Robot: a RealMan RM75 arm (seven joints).
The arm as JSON. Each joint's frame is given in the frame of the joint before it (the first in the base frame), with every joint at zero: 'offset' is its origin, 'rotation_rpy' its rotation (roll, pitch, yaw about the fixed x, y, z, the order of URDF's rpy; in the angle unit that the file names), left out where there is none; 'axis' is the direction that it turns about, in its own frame. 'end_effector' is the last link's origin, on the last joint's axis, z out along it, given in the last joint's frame.
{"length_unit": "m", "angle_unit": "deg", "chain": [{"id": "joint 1", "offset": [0.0, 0.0, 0.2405], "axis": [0.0, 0.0, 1.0]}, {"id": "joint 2", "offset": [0.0, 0.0, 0.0], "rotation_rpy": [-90.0, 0.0, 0.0], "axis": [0.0, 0.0, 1.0]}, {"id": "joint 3", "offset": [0.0, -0.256, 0.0], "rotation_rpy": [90.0, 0.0, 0.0], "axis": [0.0, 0.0, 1.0]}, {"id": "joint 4", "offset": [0.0, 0.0, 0.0], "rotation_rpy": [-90.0, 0.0, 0.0], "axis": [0.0, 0.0, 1.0]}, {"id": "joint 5", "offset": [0.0, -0.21, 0.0], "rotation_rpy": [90.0, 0.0, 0.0], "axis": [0.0, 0.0, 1.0]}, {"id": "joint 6", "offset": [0.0, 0.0, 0.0], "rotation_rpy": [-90.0, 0.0, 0.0], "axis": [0.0, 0.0, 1.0]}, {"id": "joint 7", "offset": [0.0, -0.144, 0.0], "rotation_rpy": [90.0, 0.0, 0.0], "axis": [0.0, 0.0, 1.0]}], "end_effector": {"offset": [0.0, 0.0, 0.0]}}
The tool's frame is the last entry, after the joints.
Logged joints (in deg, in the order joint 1, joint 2, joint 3, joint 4, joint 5, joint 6, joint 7), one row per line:
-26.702, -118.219, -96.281, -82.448, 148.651, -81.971, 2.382
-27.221, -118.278, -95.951, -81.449, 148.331, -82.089, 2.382
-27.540, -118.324, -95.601, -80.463, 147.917, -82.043, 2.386
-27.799, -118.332, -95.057, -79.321, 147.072, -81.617, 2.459
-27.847, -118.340, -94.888, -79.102, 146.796, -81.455, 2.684
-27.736, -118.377, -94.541, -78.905, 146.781, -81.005, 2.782
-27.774, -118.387, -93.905, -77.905, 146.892, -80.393, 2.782
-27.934, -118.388, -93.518, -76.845, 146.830, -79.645, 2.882
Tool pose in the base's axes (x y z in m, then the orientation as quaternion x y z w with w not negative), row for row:
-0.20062, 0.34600, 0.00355, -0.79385, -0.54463, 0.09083, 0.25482
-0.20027, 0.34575, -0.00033, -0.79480, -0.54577, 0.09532, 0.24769
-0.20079, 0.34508, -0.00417, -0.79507, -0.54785, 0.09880, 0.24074
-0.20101, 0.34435, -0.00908, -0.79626, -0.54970, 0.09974, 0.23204
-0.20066, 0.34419, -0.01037, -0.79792, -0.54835, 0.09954, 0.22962
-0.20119, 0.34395, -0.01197, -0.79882, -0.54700, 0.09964, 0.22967
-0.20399, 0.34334, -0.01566, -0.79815, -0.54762, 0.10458, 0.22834
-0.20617, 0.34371, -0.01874, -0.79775, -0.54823, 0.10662, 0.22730
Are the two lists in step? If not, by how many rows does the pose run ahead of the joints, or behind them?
They are in step.
